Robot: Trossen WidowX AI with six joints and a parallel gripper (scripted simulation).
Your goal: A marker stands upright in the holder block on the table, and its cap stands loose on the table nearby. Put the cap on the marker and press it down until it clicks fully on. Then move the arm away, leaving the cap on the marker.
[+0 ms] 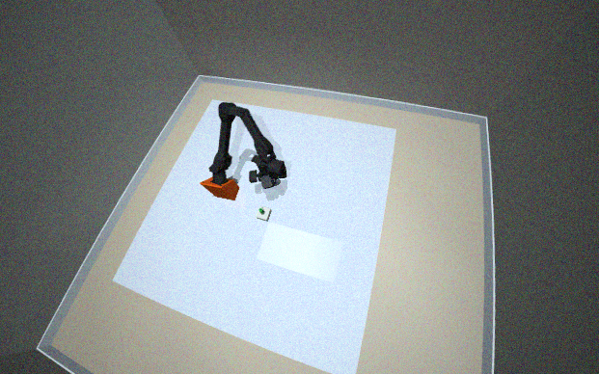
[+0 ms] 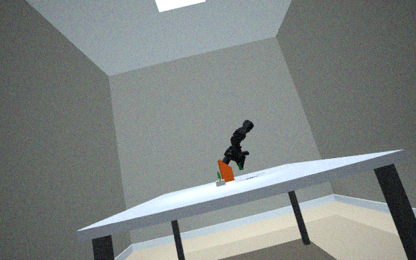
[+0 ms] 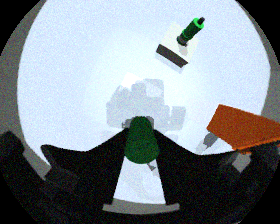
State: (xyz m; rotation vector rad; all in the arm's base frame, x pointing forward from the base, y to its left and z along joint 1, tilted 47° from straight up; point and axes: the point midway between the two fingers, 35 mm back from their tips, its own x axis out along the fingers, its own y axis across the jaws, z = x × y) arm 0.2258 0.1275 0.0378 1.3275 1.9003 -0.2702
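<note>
My gripper tip is now 10 mm short of the holder block, 160 mm to the left of it and 60 mm above it. Also, from my gripper tip: green cap 10 mm above.
</note>
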